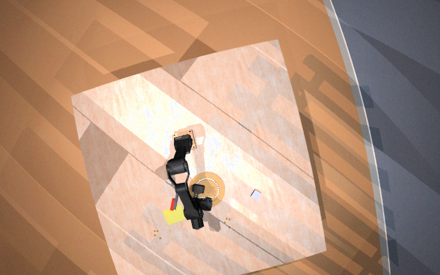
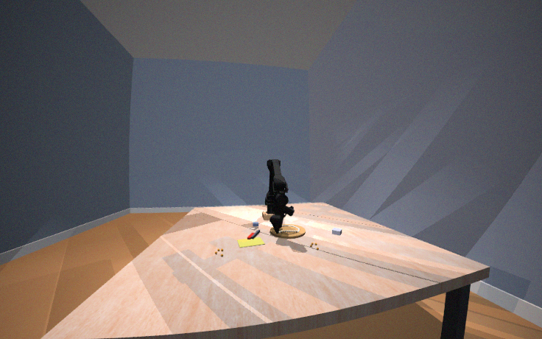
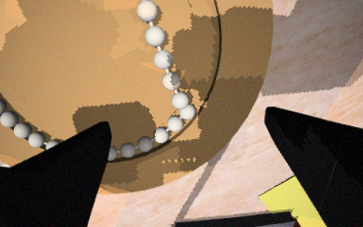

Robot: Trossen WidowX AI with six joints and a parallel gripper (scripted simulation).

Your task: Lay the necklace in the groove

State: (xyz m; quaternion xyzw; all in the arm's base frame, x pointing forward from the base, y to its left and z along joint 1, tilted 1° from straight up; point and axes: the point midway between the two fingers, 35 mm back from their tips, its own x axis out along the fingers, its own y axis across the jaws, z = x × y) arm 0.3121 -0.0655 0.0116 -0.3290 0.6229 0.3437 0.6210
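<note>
Right now my gripper tip is 2 cm past the round bead board, 6 cm to the right of it and 1 cm above it. Round my gripper tip: blue block (19 cm behind, 8 cm to the right, 1 cm below); yellow note (4 cm ahead, 17 cm to the right, 2 cm below); red marker (3 cm behind, 14 cm to the right, 2 cm below).
</note>
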